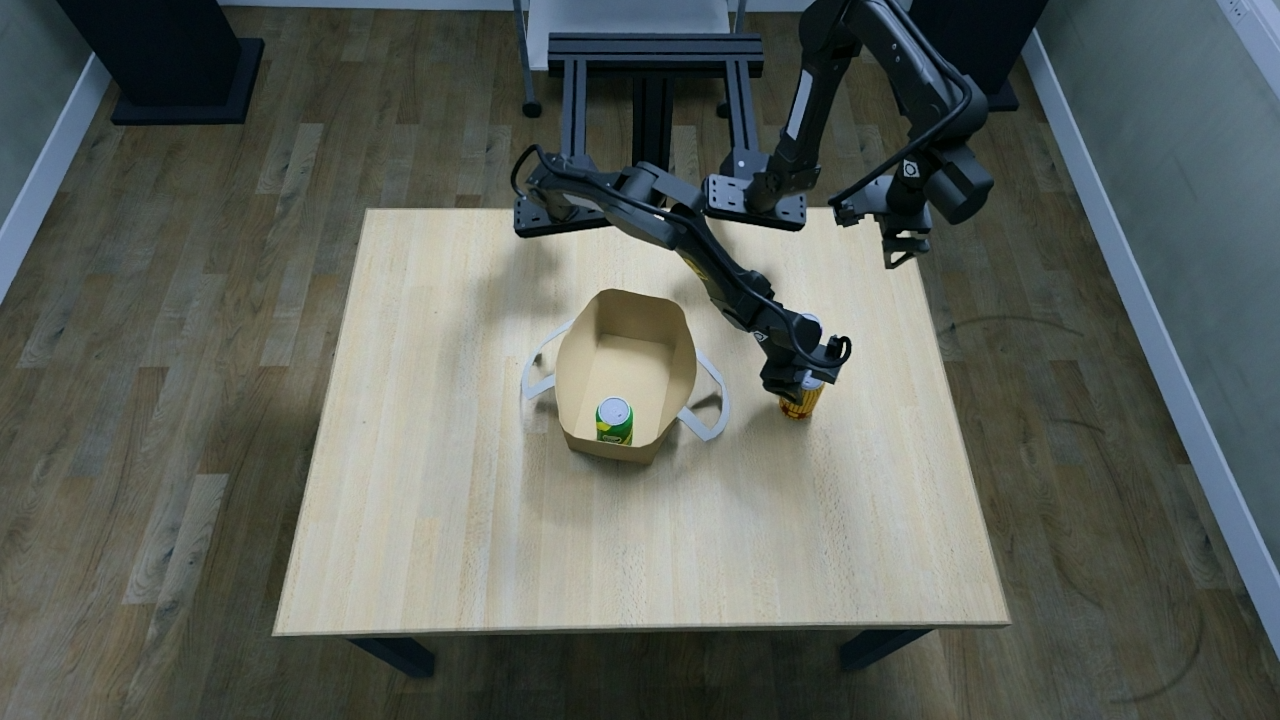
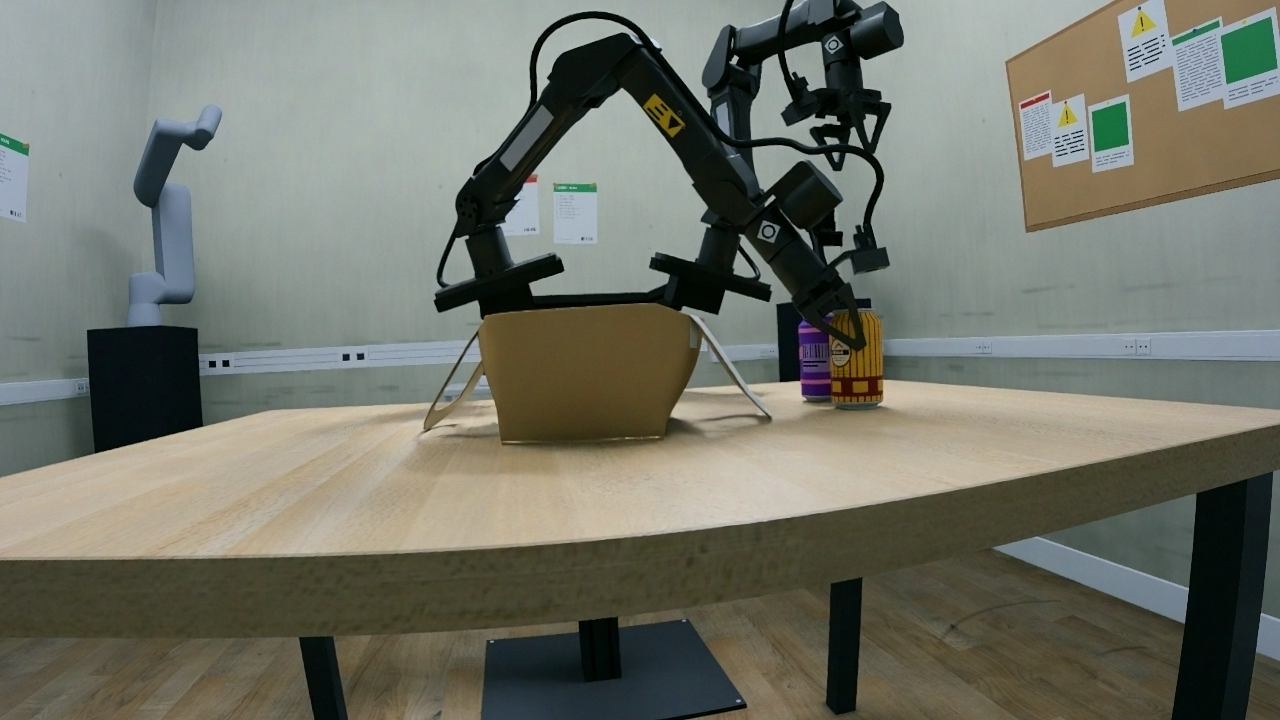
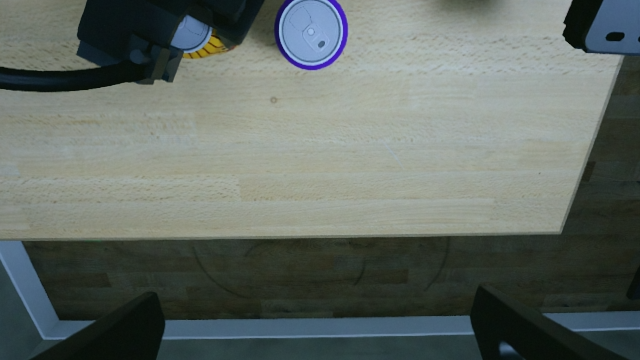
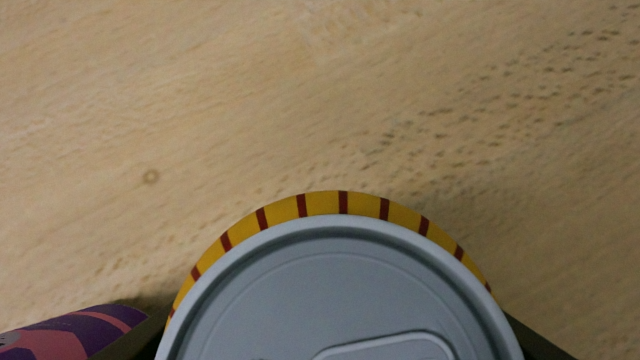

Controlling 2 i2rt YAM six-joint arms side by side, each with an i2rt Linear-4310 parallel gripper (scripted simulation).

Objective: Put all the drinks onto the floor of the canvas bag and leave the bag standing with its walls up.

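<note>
Visible: my left gripper [image 2: 853,162], [image 1: 883,244], [image 3: 318,304], and my right gripper [image 2: 860,348]. Also visible: a purple can [image 2: 814,345]; a striped can [image 2: 856,377], [image 1: 812,388], [image 3: 197,40], [image 4: 333,267]; a canvas bag [image 2: 617,371], [image 1: 613,311].
</note>
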